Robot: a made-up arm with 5 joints.
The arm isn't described. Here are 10 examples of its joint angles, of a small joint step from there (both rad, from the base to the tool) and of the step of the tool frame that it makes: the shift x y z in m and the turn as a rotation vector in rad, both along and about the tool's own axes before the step.
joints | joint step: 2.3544 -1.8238 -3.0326 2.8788 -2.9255 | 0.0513 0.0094 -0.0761 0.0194 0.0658
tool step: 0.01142 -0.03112 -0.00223 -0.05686 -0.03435 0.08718
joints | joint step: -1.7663 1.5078 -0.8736 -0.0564 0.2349 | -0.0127 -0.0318 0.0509 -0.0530 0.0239
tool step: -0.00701 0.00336 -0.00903 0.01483 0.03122 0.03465
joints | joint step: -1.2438 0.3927 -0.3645 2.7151 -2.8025 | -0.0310 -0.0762 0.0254 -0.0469 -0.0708
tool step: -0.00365 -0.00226 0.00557 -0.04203 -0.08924 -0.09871
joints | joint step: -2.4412 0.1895 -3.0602 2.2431 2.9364 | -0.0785 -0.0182 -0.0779 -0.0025 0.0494
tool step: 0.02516 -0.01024 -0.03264 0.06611 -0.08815 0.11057
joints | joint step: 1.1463 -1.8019 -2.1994 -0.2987 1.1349 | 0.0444 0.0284 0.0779 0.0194 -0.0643
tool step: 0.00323 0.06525 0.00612 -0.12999 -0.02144 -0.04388
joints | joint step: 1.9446 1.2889 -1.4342 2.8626 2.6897 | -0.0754 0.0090 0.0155 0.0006 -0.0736
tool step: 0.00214 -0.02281 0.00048 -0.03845 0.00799 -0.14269
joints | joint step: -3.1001 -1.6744 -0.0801 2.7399 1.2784 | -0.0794 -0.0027 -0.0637 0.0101 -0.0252
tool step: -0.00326 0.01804 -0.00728 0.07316 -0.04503 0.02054
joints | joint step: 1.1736 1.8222 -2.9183 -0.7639 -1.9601 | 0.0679 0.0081 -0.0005 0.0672 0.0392
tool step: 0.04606 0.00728 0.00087 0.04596 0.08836 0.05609
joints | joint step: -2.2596 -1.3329 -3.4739 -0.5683 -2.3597 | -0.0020 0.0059 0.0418 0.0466 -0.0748
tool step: 0.01938 -0.01746 -0.00117 0.06271 0.07047 -0.07359
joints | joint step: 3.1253 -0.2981 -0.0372 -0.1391 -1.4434 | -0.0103 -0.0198 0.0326 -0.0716 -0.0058
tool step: -0.00324 -0.00386 -0.00595 -0.05896 0.00237 0.00322
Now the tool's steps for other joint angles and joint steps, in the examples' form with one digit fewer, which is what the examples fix.
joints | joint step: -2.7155 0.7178 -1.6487 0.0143 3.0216 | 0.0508 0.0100 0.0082 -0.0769 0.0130
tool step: -0.0018 0.0336 -0.0011 -0.0343 -0.0630 -0.0167
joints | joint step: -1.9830 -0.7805 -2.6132 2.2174 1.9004 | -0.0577 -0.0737 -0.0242 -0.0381 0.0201
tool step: -0.0032 0.0359 -0.0423 0.1464 0.0063 0.0386
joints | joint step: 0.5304 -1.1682 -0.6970 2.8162 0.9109 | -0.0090 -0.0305 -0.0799 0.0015 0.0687
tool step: -0.0164 0.0219 -0.0029 0.0924 0.0581 0.0743
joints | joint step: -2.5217 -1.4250 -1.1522 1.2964 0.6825 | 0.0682 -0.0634 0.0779 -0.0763 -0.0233
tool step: -0.0080 0.0085 0.0004 0.0901 0.0074 -0.0408
